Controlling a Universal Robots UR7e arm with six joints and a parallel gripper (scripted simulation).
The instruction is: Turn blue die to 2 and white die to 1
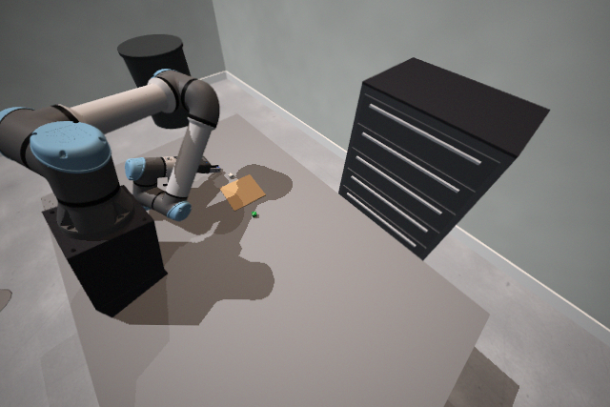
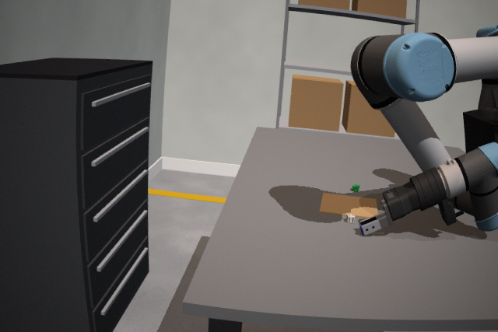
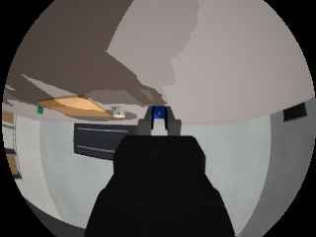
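Right now the white die is 50 mm ahead of my hand, 60 mm to the right of it and 10 mm below it. The rest, counted from my hand: orange mat 60 mm ahead, 160 mm to the right, 20 mm below; then green die 60 mm ahead, 290 mm to the right, 10 mm below; then blue die 10 mm ahead, 10 mm below.
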